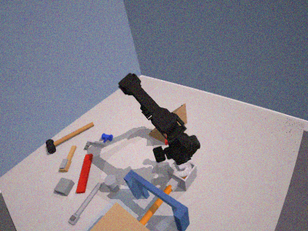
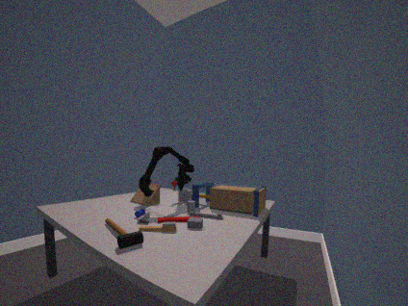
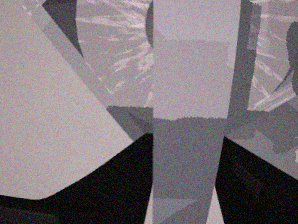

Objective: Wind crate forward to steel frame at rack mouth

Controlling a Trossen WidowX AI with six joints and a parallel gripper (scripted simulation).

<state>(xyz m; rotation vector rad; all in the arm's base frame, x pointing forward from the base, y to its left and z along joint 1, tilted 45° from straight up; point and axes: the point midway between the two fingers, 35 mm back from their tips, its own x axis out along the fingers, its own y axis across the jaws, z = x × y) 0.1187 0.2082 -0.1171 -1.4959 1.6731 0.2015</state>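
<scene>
My gripper tip is 2 cm below the winch handle, 1 cm to the left of it and 1 cm past it. The rest, counted from my gripper tip: red knob 5 cm to the right, 5 cm above, 2 cm behind; then grey winch 6 cm below, 3 cm to the left, 1 cm ahead; then blue steel frame 18 cm ahead, 6 cm to the left, 2 cm above.
</scene>
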